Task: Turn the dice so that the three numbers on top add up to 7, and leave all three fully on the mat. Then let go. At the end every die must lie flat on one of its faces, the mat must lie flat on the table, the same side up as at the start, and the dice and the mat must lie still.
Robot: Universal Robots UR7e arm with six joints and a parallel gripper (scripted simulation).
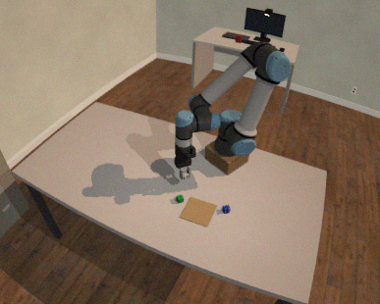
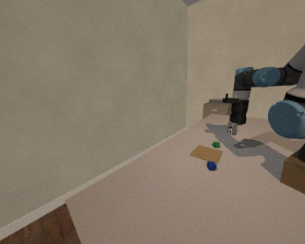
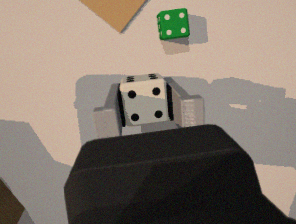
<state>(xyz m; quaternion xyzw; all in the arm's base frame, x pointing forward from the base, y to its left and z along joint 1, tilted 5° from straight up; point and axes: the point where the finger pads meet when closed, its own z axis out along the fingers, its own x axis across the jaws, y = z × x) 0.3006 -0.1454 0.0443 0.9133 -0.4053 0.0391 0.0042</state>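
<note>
Right now my hand is 7 cm short of the green die and 10 cm above it. From my hand the other things lie so: white die right at my hand; blue die 6 cm ahead, 23 cm to the left, 10 cm below; tan mat 10 cm ahead, 11 cm to the left, 12 cm below.
</note>
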